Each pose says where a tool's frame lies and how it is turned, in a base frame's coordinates. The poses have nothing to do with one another.
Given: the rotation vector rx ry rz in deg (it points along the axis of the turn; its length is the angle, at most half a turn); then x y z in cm.
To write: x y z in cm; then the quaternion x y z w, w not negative. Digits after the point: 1 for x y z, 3 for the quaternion.
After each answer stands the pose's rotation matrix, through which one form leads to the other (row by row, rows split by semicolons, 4 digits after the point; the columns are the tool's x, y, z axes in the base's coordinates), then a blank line. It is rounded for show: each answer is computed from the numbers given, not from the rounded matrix.
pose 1, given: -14.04 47.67 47.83 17.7 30.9 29.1
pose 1, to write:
17.7 30.9 29.1 -0.115 0.391 0.393 0.824
0.3854 -0.7375 0.5546; 0.5571 0.6651 0.4973; -0.7356 0.1173 0.6672

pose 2, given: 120.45 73.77 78.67 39.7 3.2 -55.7
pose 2, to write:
39.7 3.2 -55.7 0.736 0.450 0.480 0.159
0.1326 0.5097 0.8501; 0.8156 -0.5435 0.1986; 0.5632 0.6670 -0.4878

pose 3, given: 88.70 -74.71 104.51 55.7 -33.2 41.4
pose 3, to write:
55.7 -33.2 41.4 0.556 -0.468 0.655 0.207
-0.2964 -0.7916 0.5344; -0.2495 -0.4759 -0.8434; 0.9219 -0.3832 -0.0564

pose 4, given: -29.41 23.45 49.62 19.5 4.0 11.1
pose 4, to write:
19.5 4.0 11.1 -0.244 0.195 0.412 0.856
0.5846 -0.8005 0.1321; 0.6103 0.5412 0.5785; -0.5346 -0.2576 0.8049

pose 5, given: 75.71 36.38 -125.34 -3.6 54.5 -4.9
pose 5, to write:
-3.6 54.5 -4.9 0.486 0.233 -0.804 0.251
-0.4019 0.6309 -0.6637; -0.1775 -0.7647 -0.6194; -0.8983 -0.1311 0.4193

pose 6, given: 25.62 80.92 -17.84 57.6 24.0 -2.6
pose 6, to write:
57.6 24.0 -2.6 0.203 0.641 -0.141 0.727
0.1393 0.4652 0.8742; 0.0545 0.8778 -0.4759; -0.9888 0.1139 0.0969

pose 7, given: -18.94 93.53 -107.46 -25.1 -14.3 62.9
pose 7, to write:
-25.1 -14.3 62.9 -0.125 0.618 -0.711 0.311
-0.7747 0.2876 0.5631; -0.5974 -0.0411 -0.8009; -0.2072 -0.9569 0.2037

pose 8, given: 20.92 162.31 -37.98 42.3 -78.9 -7.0
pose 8, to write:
42.3 -78.9 -7.0 0.124 0.961 -0.225 0.105
-0.9475 0.2850 0.1451; 0.1910 0.8682 -0.4579; -0.2565 -0.4062 -0.8771

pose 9, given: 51.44 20.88 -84.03 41.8 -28.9 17.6
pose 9, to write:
41.8 -28.9 17.6 0.393 0.160 -0.642 0.638
0.1235 0.9454 -0.3017; -0.6942 -0.1349 -0.7070; -0.7091 0.2967 0.6397

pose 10, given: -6.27 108.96 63.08 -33.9 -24.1 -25.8
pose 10, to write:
-33.9 -24.1 -25.8 -0.044 0.770 0.446 0.454
-0.5847 -0.4728 0.6592; 0.3362 0.5983 0.7273; -0.7383 0.6469 -0.1908

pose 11, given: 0.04 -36.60 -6.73 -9.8 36.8 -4.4
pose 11, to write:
-9.8 36.8 -4.4 0.000 -0.314 -0.058 0.948
0.7964 0.1092 -0.5949; -0.1096 0.9933 0.0356; 0.5948 0.0369 0.8030

